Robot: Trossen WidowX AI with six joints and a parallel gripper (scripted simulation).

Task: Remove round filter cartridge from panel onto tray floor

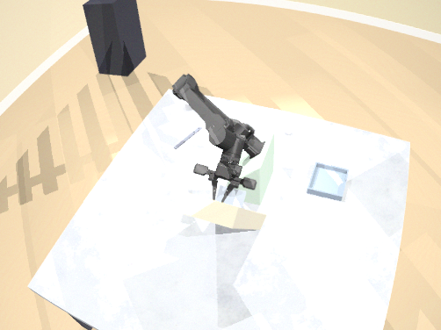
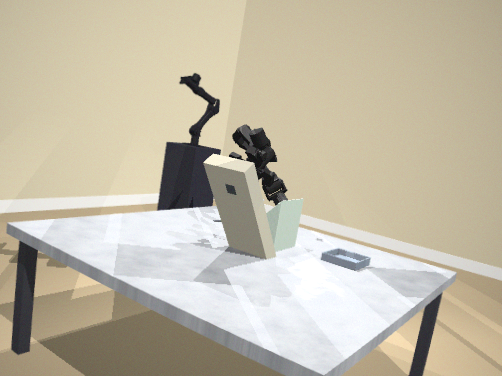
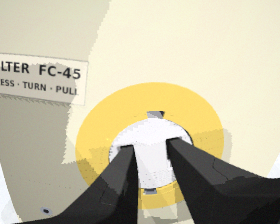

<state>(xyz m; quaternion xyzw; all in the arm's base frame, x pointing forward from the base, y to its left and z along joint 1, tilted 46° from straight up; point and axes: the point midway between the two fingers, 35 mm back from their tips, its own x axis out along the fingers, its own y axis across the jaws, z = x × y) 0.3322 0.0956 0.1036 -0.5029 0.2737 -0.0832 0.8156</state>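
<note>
The round filter cartridge lies 1 cm below my gripper tip and 1 cm ahead of it. From my gripper tip the other things lie so: tray: 42 cm behind, 29 cm to the left, 27 cm below.
</note>
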